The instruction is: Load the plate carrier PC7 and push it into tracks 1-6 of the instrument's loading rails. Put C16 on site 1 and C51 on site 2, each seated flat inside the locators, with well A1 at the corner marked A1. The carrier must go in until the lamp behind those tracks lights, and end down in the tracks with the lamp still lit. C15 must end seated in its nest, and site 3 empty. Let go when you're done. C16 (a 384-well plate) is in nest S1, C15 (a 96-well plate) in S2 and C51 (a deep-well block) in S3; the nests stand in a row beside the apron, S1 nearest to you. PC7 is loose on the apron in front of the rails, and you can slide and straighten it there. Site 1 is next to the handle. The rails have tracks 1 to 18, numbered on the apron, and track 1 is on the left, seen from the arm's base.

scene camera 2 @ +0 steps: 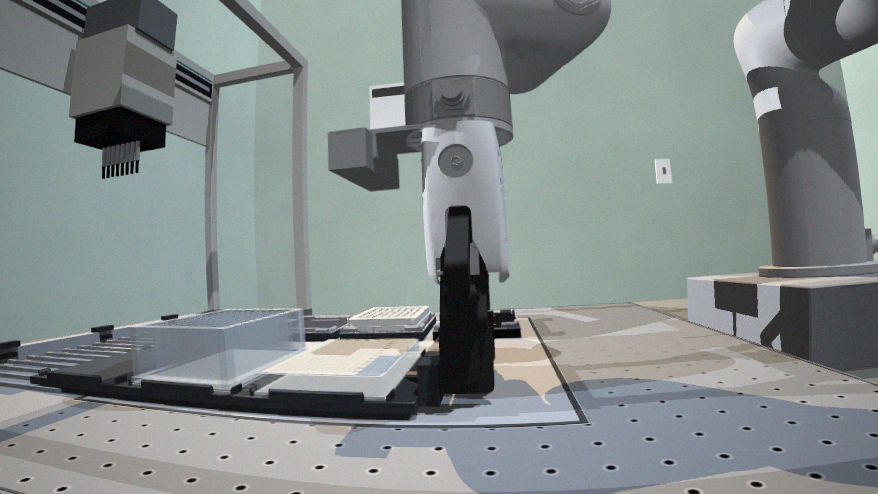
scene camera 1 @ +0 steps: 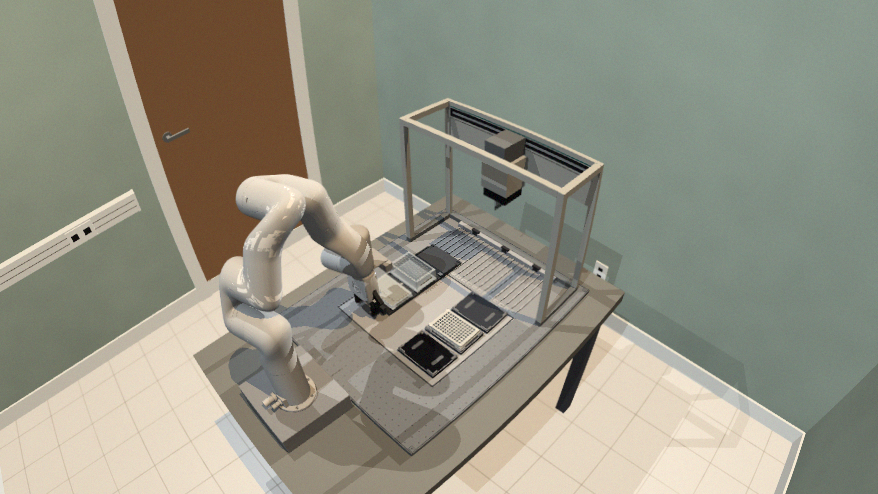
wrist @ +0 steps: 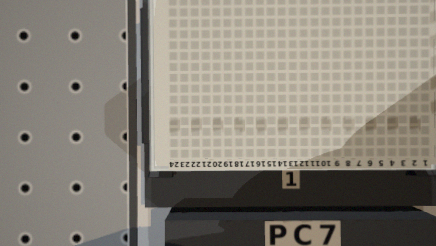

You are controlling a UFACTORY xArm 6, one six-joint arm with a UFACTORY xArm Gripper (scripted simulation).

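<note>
My gripper is visible, including in scene camera 1. A 384-well plate C16 and a carrier PC7 are visible too.
</note>
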